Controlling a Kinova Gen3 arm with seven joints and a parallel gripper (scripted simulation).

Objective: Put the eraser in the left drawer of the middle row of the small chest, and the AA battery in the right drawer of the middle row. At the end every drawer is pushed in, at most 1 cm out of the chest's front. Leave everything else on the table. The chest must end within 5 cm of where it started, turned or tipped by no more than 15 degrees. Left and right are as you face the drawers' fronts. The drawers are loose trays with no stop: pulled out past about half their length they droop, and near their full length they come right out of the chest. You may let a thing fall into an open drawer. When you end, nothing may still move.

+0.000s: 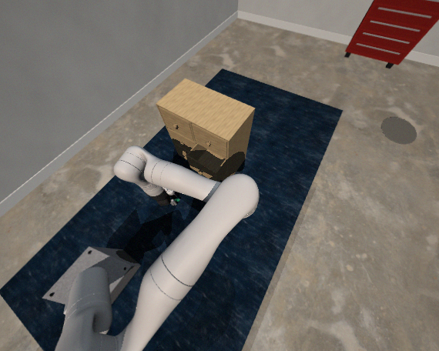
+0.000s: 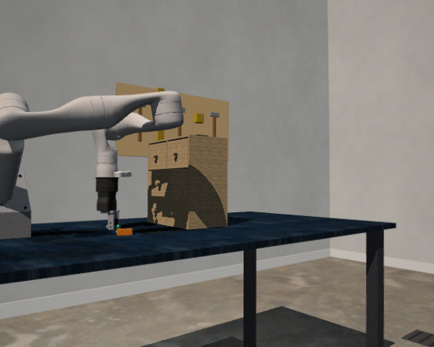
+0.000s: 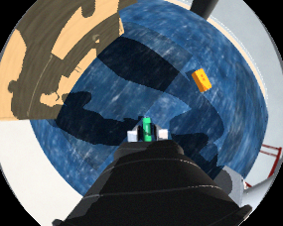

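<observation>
My hand is 1 cm above the green AA battery. The rest, counted from my hand: white eraser (30 cm ahead, 7 cm to the left, 11 cm above); then orange block (3 cm behind, 16 cm to the right, 1 cm below).
</observation>
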